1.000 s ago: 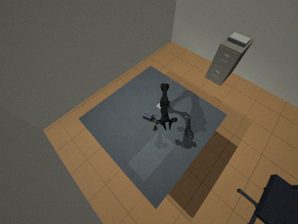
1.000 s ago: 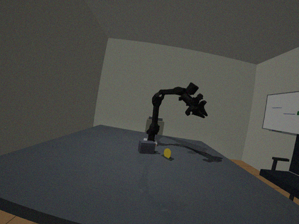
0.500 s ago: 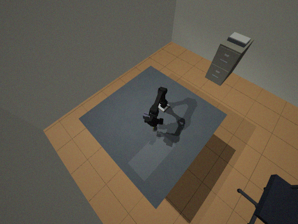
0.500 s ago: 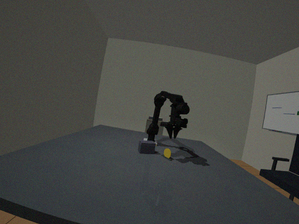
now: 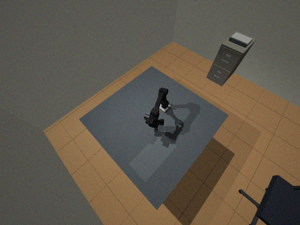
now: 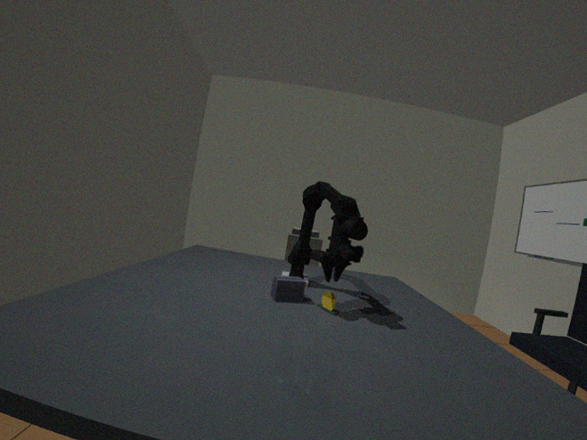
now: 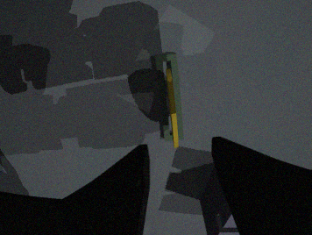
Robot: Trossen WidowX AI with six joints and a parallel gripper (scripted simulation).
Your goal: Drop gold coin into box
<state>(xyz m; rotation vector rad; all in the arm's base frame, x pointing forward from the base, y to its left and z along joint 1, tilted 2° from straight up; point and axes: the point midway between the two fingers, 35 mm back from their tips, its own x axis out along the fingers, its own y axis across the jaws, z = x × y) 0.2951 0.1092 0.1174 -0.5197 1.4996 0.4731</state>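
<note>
Now: gripper tip 70 mm above the gold coin.
</note>
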